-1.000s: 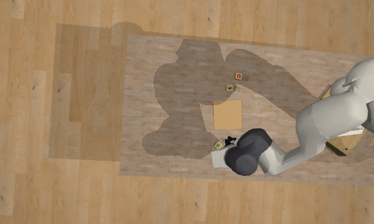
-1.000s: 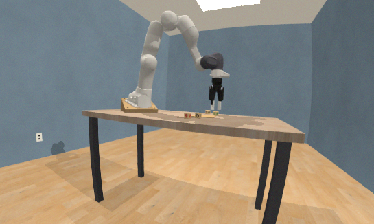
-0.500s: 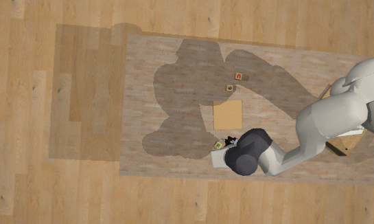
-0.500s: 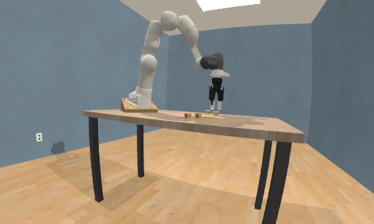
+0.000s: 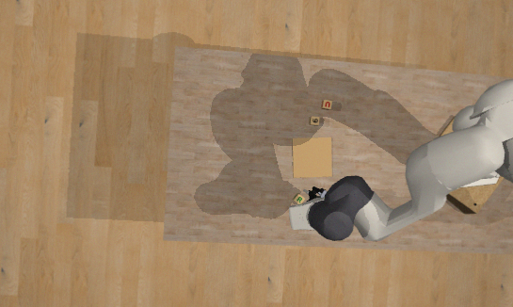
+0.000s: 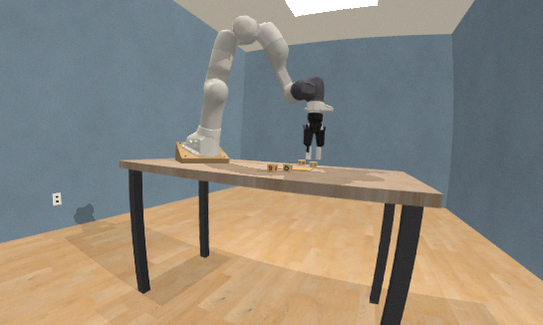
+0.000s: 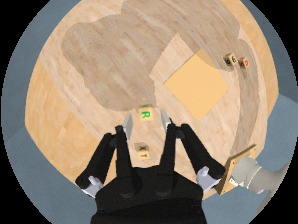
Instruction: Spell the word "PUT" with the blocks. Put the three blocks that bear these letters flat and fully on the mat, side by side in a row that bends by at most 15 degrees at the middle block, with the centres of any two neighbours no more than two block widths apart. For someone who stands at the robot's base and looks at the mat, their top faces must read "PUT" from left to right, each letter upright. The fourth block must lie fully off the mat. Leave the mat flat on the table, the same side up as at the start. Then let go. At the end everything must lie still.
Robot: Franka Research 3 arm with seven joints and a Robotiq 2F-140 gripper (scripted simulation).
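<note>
Now: hand 6 cm above the green P block. Round my hand: T block: 9 cm to the left, 8 cm behind, 6 cm below; block marked 6: 28 cm to the right, 6 cm below, 4 cm behind; tan mat: 15 cm to the right, 7 cm below, 4 cm behind.
</note>
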